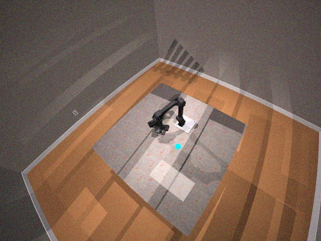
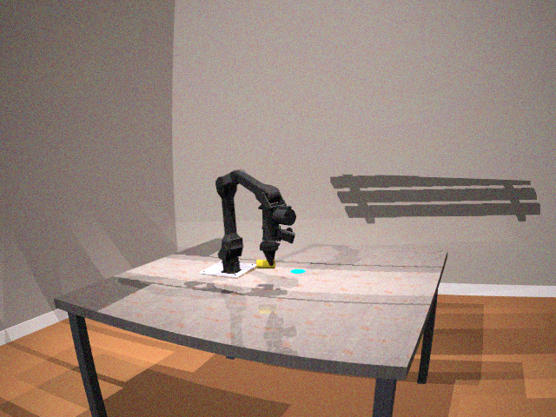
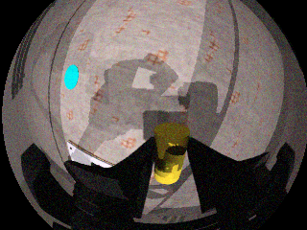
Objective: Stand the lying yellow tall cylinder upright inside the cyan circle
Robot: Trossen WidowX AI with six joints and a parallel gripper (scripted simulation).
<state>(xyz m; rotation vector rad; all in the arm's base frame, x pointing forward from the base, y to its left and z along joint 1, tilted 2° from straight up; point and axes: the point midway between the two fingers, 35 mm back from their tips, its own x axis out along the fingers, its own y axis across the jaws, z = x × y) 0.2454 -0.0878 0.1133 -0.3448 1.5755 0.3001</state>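
Right now the cyan circle is 23 cm to the left of my gripper tip, 9 cm below it and 1 cm behind it. The rest, counted from my gripper tip: yellow tall cylinder 2 cm behind, 1 cm to the right.
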